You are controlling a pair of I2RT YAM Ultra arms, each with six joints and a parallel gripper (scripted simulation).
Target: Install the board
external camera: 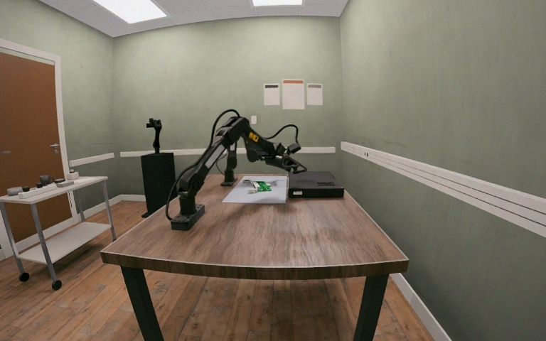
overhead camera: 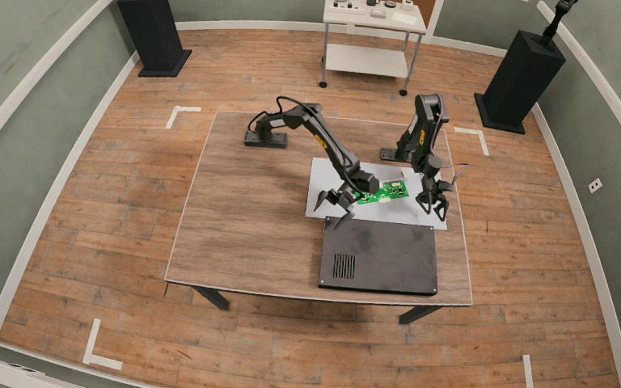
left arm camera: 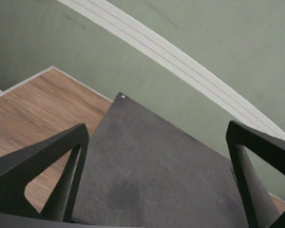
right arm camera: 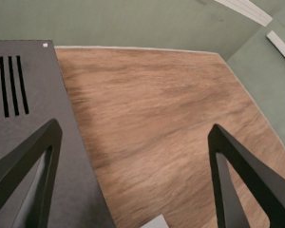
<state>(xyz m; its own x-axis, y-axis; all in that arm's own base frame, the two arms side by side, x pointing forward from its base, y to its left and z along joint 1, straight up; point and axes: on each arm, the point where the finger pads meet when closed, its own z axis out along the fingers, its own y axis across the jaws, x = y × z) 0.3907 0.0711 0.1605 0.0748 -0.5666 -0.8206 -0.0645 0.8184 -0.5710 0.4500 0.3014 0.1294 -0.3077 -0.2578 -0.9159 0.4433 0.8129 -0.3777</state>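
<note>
Right now my left hand is 180 mm past the grey mat, 190 mm to the left of it and 170 mm above it. The rest, counted from my left hand: green board (220 mm behind, 190 mm to the right, 150 mm below); then black enclosure (100 mm ahead, 180 mm to the right, 130 mm below).
</note>
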